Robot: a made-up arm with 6 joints. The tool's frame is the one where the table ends. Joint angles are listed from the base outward.
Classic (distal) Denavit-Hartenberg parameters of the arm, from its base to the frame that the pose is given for. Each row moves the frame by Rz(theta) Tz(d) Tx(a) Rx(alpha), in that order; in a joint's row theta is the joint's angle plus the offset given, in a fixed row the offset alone. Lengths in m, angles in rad.
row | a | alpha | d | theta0
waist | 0 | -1.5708 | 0.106 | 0
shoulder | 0.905 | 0 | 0 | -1.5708
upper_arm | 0 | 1.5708 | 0.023 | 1.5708
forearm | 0 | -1.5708 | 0.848 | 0
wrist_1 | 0 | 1.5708 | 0 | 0
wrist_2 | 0 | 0 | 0.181 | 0
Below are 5 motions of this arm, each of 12 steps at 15 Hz.
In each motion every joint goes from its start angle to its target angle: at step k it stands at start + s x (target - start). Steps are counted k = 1, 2, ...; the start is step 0. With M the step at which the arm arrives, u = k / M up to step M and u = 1 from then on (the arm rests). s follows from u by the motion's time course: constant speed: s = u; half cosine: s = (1 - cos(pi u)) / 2; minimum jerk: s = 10 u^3 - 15 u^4 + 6 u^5.
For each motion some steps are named. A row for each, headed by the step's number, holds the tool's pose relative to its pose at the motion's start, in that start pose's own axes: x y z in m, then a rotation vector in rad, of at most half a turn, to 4 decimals.
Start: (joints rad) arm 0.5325 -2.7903 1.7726 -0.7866 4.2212 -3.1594
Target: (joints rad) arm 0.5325 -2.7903 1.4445 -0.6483 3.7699 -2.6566
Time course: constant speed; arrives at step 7
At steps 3, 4, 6, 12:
3: 0.0189 0.0807 0.0701 0.0309 0.2938 0.1004
4: 0.0278 0.1054 0.0915 0.0595 0.3905 0.1332
6: 0.0484 0.1513 0.1312 0.1438 0.5782 0.1959
12: 0.0596 0.1726 0.1495 0.1992 0.6678 0.2250

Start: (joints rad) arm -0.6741 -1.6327 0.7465 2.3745 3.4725 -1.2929
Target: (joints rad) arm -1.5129 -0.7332 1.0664 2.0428 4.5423 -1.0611
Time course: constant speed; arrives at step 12
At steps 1, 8, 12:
1: 0.1574 0.0049 -0.0262 -0.0875 -0.1077 0.0489
8: 1.0890 0.2262 0.2111 -0.6900 -0.8816 0.1933
12: 1.3200 0.5221 0.5406 -0.9174 -1.3207 0.0904

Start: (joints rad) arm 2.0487 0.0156 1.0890 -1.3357 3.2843 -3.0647
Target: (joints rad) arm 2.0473 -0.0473 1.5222 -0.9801 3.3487 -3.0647
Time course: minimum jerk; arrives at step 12
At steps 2, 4, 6, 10, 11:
2: 0.0011 -0.0074 0.0015 -0.0148 -0.0043 -0.0106
4: 0.0069 -0.0438 0.0102 -0.0875 -0.0280 -0.0625
6: 0.0176 -0.1037 0.0303 -0.2078 -0.0759 -0.1471
10: 0.0376 -0.1969 0.0760 -0.3977 -0.1741 -0.2772
11: 0.0390 -0.2029 0.0795 -0.4099 -0.1814 -0.2854

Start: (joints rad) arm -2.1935 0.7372 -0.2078 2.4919 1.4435 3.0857
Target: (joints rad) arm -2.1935 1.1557 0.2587 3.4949 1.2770 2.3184
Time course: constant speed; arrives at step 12
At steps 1, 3, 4, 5, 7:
1: 0.0115 0.0435 -0.0759 0.0703 0.0809 -0.0109
3: 0.0205 0.1314 -0.2346 0.1927 0.2654 -0.0433
4: 0.0172 0.1756 -0.3169 0.2436 0.3677 -0.0642
5: 0.0083 0.2196 -0.4008 0.2871 0.4759 -0.0879
7: -0.0276 0.3068 -0.5718 0.3503 0.7073 -0.1426

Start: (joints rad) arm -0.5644 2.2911 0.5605 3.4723 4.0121 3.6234
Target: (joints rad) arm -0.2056 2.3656 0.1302 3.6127 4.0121 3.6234
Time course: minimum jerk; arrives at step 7
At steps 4, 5, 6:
4: 0.1057 0.2059 -0.0288 0.0945 -0.2475 -0.0481
5: 0.1458 0.2835 -0.0176 0.1372 -0.3295 -0.0780
6: 0.1677 0.3260 -0.0064 0.1623 -0.3725 -0.0969

